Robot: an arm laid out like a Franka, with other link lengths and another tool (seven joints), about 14 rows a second.
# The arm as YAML. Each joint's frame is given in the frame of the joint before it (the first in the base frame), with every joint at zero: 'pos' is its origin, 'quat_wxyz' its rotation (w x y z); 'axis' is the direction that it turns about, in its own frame. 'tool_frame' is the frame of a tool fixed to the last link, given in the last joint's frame.
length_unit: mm
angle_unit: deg
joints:
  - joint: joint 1
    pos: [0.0, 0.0, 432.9]
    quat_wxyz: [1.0, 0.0, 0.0, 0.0]
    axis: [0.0, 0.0, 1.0]
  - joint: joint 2
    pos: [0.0, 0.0, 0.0]
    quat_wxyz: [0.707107, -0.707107, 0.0, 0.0]
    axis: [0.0, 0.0, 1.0]
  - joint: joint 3
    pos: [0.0, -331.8, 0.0]
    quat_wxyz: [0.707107, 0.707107, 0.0, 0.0]
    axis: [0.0, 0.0, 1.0]
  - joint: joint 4
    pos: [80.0, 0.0, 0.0]
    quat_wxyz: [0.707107, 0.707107, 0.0, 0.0]
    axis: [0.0, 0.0, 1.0]
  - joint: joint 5
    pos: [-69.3, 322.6, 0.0]
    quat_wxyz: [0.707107, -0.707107, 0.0, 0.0]
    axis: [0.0, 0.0, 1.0]
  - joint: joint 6
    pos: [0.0, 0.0, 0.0]
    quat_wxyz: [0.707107, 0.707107, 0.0, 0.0]
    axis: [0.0, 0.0, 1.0]
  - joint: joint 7
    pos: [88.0, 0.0, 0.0]
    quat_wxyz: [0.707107, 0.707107, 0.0, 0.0]
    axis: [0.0, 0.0, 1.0]
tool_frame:
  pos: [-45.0, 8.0, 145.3]
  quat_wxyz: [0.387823, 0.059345, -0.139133, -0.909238]
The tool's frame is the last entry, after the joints.
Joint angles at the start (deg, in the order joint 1, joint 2, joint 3, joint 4, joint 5, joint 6, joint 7):
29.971 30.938 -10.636 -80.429 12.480 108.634 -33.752
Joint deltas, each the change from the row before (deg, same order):
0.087 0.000 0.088 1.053 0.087 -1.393 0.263
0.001 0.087 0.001 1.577 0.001 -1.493 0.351
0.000 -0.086 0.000 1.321 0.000 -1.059 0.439
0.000 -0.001 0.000 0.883 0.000 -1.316 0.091
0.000 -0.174 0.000 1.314 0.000 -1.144 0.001
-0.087 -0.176 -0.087 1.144 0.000 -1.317 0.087
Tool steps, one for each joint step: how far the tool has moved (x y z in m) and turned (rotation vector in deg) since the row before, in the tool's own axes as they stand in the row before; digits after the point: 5 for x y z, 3 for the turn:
0.00128 0.00176 -0.00601 -0.100 0.379 -0.213
-0.00025 0.00026 -0.00839 -0.069 0.062 0.013
-0.00014 -0.00015 -0.00887 -0.164 -0.225 0.229
0.00125 -0.00024 -0.00467 0.061 0.402 -0.226
0.00031 -0.00070 -0.00954 -0.169 -0.352 -0.203
0.00082 -0.00236 -0.00800 -0.048 0.007 -0.021

